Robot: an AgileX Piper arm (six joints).
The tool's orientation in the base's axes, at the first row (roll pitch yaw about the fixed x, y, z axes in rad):
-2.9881 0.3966 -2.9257
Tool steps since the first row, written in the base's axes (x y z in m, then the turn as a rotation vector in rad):
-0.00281 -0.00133 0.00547 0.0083 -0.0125 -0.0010
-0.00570 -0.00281 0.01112 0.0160 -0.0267 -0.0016
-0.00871 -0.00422 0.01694 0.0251 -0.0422 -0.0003
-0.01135 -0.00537 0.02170 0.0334 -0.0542 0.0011
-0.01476 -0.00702 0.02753 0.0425 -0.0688 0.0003
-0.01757 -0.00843 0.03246 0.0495 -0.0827 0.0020
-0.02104 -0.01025 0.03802 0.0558 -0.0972 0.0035
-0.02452 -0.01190 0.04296 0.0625 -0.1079 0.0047
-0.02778 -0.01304 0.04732 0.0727 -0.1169 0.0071
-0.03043 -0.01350 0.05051 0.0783 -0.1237 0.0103
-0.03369 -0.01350 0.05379 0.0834 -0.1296 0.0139
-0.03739 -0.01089 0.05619 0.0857 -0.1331 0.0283
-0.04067 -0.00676 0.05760 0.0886 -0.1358 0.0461
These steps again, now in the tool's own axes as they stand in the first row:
0.00068 -0.00164 -0.00604 -0.0046 -0.0134 0.0051
0.00140 -0.00344 -0.01226 -0.0085 -0.0283 0.0098
0.00214 -0.00517 -0.01869 -0.0142 -0.0451 0.0133
0.00290 -0.00656 -0.02402 -0.0198 -0.0583 0.0162
0.00405 -0.00847 -0.03061 -0.0248 -0.0739 0.0216
0.00496 -0.01012 -0.03615 -0.0290 -0.0888 0.0238
0.00630 -0.01215 -0.04250 -0.0324 -0.1041 0.0260
0.00785 -0.01392 -0.04830 -0.0368 -0.1158 0.0284
0.00933 -0.01515 -0.05352 -0.0451 -0.1265 0.0309
0.01057 -0.01564 -0.05747 -0.0501 -0.1345 0.0307
0.01224 -0.01560 -0.06179 -0.0549 -0.1415 0.0299
0.01413 -0.01282 -0.06565 -0.0618 -0.1474 0.0180
0.01573 -0.00847 -0.06854 -0.0708 -0.1530 0.0031

